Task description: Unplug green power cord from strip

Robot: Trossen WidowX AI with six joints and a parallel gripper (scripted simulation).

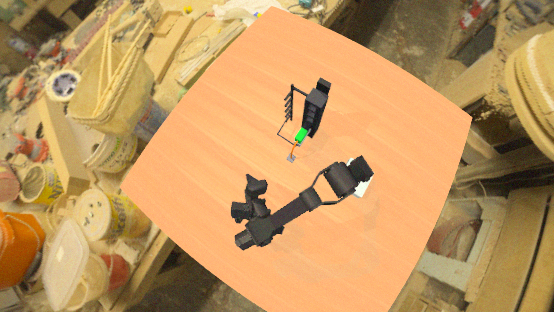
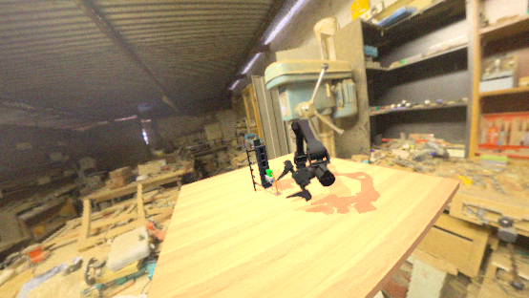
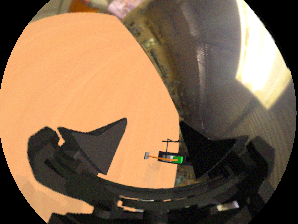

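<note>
Now: the green plug 50 mm behind my gripper tip and 260 mm to the right of it.
</note>
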